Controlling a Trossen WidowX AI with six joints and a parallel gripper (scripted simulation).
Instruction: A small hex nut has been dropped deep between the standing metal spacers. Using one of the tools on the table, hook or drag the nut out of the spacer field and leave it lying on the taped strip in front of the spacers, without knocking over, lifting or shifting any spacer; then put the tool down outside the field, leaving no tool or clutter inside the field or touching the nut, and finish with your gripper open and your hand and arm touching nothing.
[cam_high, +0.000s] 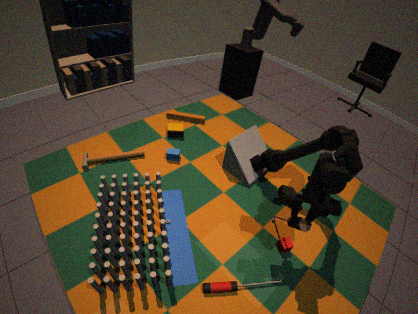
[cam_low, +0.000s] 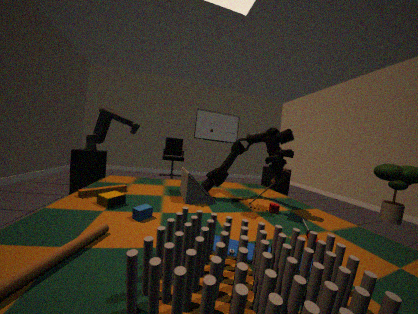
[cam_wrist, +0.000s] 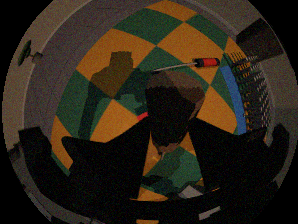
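My gripper tip is now 5 cm past the thin hook tool, 4 cm to the left of it and 8 cm above it. The rest, counted from my gripper tip: blue taped strip 22 cm ahead, 28 cm to the right, 18 cm below; then red cube 3 cm behind, 1 cm to the left, 16 cm below; then blue cube 59 cm to the right, 16 cm below.
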